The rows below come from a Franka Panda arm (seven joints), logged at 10 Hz.
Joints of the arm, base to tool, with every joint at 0 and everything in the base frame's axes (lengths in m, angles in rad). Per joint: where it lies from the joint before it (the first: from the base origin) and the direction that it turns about. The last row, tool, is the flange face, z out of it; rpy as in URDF.
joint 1: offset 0 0 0.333 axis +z
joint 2: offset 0 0 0 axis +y
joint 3: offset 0 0 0.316 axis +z
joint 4: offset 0.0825 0 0 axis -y
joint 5: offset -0.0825 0 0.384 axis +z
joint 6: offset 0 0 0 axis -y
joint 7: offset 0.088 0 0 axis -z
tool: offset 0 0 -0.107 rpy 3.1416 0 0
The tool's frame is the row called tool.
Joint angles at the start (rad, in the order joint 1, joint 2, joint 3, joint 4, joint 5, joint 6, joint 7): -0.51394, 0.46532, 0.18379, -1.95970, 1.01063, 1.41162, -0.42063
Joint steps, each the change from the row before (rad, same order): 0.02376, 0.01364, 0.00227, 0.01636, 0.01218, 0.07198, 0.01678; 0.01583, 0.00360, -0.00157, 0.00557, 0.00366, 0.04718, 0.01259; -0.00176, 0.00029, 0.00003, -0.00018, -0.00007, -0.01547, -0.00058; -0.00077, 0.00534, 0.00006, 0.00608, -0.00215, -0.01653, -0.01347; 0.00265, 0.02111, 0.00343, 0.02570, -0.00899, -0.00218, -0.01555; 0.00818, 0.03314, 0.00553, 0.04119, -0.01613, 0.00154, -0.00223; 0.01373, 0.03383, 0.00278, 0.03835, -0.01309, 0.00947, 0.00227; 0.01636, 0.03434, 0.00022, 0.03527, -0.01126, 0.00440, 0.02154; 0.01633, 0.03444, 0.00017, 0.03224, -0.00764, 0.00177, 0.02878
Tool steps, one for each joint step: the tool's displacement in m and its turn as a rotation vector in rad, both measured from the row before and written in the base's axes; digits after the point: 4 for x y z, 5 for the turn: 0.0130, 0.0062, -0.0055, -0.04734, -0.00686, -0.03135; 0.0066, 0.0030, -0.0029, -0.03554, -0.00175, -0.02037; -0.0015, 0.0005, 0.0007, 0.01185, 0.00373, 0.00793; -0.0001, 0.0005, 0.0001, 0.01349, -0.00960, 0.01347; 0.0058, 0.0007, -0.0029, 0.00133, -0.01952, 0.01477; 0.0098, 0.0029, -0.0048, -0.00628, -0.01121, 0.02047; 0.0097, 0.0045, -0.0069, -0.01081, -0.00577, 0.01531; 0.0081, 0.0059, -0.0083, -0.00978, 0.01768, 0.01297; 0.0069, 0.0068, -0.0092, -0.00657, 0.02786, 0.01021
